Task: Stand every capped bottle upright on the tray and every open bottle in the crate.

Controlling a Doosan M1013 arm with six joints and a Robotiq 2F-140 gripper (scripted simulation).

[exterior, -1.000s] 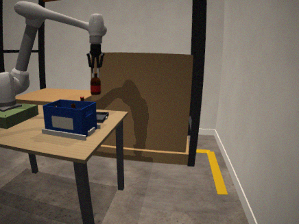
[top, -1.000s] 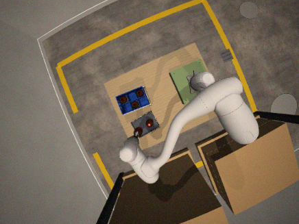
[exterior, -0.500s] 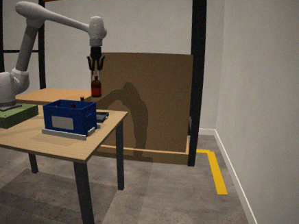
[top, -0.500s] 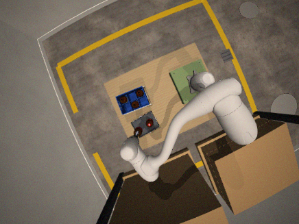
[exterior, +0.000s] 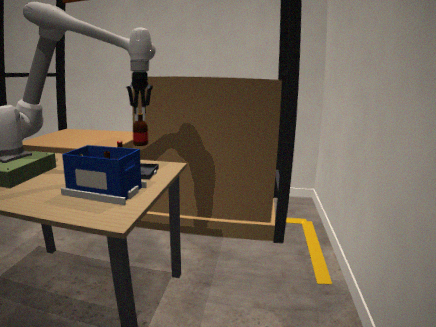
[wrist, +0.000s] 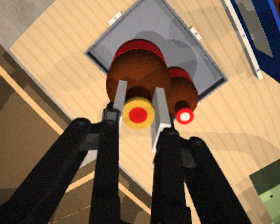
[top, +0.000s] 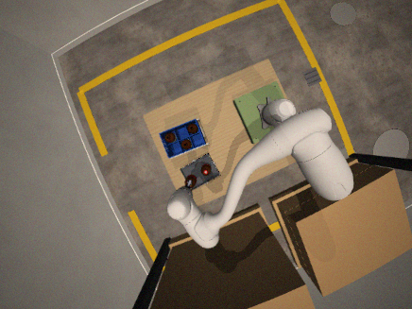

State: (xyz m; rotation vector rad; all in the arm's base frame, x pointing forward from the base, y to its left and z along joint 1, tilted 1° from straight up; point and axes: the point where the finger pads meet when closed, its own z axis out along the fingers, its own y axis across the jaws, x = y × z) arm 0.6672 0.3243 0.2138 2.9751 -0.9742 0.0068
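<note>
Now: hand 8 cm above the brown capped bottle. From my hand the other things lie so: grey tray: 6 cm behind, 1 cm to the right, 29 cm below; blue crate: 29 cm to the right, 22 cm below; uncapped bottle: 9 cm ahead, 32 cm to the right, 21 cm below.
</note>
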